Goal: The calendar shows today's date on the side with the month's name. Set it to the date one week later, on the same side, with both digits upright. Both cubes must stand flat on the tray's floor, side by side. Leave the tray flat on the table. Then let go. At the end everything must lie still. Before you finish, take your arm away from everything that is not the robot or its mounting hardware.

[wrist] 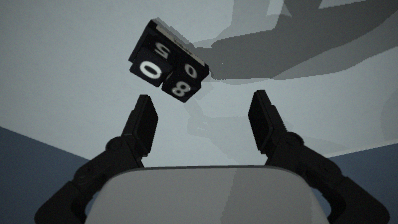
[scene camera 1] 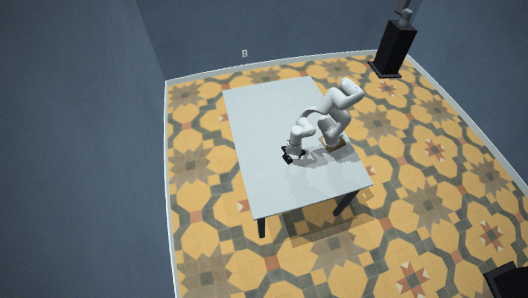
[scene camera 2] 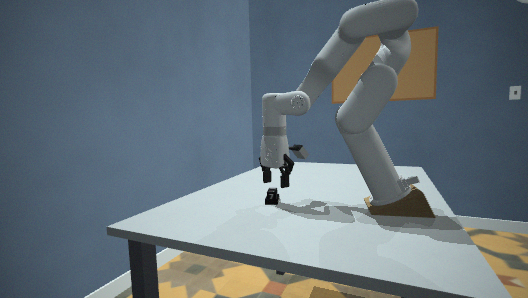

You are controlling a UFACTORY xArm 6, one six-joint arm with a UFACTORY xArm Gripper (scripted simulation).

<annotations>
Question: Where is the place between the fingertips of my gripper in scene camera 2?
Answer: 275,184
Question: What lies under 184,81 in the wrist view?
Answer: A black calendar cube.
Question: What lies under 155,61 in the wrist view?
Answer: A black calendar cube.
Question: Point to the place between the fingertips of my gripper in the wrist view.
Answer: At 202,104
</annotations>
